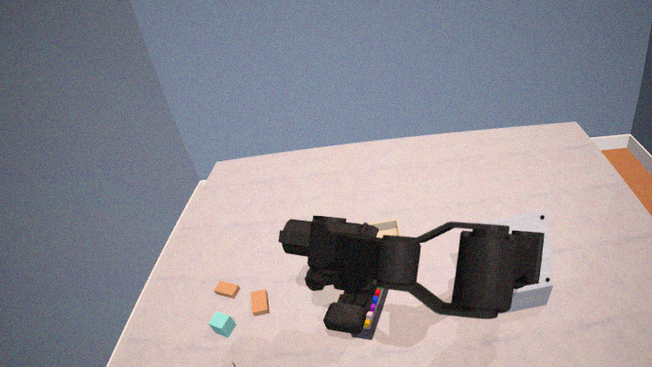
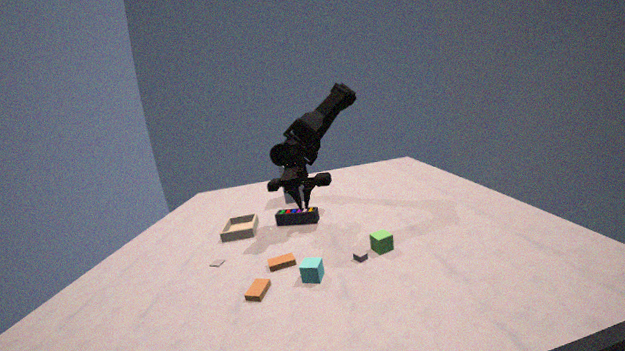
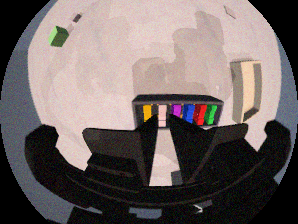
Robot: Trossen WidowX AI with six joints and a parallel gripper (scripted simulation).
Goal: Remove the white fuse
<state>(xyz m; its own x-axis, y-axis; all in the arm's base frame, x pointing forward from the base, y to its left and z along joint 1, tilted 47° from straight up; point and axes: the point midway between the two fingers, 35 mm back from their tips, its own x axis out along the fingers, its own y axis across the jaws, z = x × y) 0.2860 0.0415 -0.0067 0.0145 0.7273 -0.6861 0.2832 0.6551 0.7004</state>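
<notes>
Right now my gripper tip is 2 cm above the white fuse. Round my gripper tip: tray (21 cm to the right, 4 cm below, 2 cm behind); then green cube (25 cm ahead, 16 cm to the left, 2 cm below); then grey tile (24 cm to the right, 18 cm ahead, 4 cm below).
</notes>
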